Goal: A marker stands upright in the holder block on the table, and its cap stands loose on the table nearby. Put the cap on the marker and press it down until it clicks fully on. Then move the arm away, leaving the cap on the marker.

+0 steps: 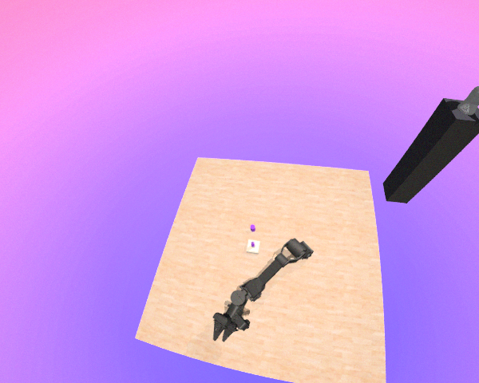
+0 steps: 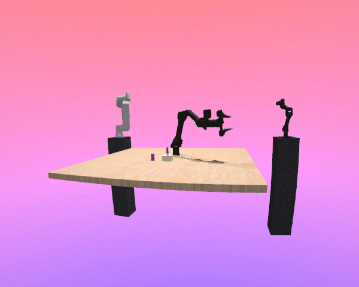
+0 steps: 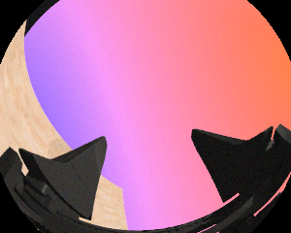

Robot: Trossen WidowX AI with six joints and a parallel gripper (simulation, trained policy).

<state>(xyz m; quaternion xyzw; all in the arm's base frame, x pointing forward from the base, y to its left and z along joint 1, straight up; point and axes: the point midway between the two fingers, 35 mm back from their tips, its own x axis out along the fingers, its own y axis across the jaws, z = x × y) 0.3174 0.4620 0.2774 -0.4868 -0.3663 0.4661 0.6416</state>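
Right now the purple cap is 20 mm behind my gripper tip, 600 mm to the right of it and 250 mm below it. Round my gripper tip: holder block 40 mm behind, 490 mm to the right, 260 mm below.
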